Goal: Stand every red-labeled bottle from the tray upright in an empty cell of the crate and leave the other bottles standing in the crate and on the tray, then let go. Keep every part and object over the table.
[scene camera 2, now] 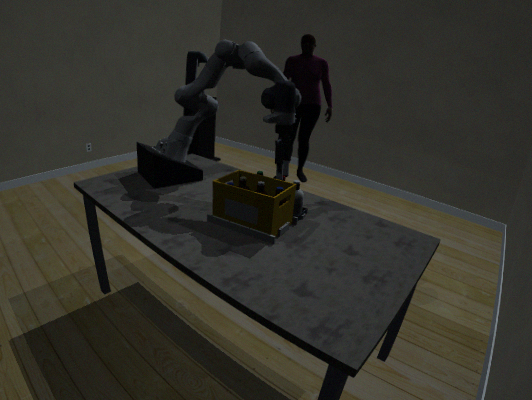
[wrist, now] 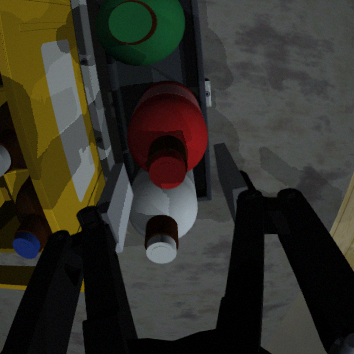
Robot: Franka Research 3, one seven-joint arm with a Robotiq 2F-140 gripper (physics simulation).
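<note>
The red-labeled bottle (wrist: 168, 120) stands on the tray (wrist: 202, 165), between a white bottle (wrist: 165, 202) (scene camera 2: 299, 198) and a green bottle (wrist: 150, 42). In scene camera 2 a bit of red shows behind the crate's back rim. My gripper (wrist: 171, 170) (scene camera 2: 282, 171) is open and points down over the tray, its fingers apart on either side of the red cap, touching no bottle that I can see. The yellow crate (wrist: 55, 192) (scene camera 2: 265, 214) stands beside the tray. It holds several bottles, among them a blue-capped bottle (wrist: 27, 244) (scene camera 2: 280, 191) and a white-capped bottle (scene camera 2: 261, 187).
The crate stands within low grey rails (scene camera 2: 240, 229) on the table (scene camera 2: 325, 280). The crate wall rises close beside my left finger in the wrist view. The table's far edge lies behind the tray. A person (scene camera 2: 310, 75) stands behind the table.
</note>
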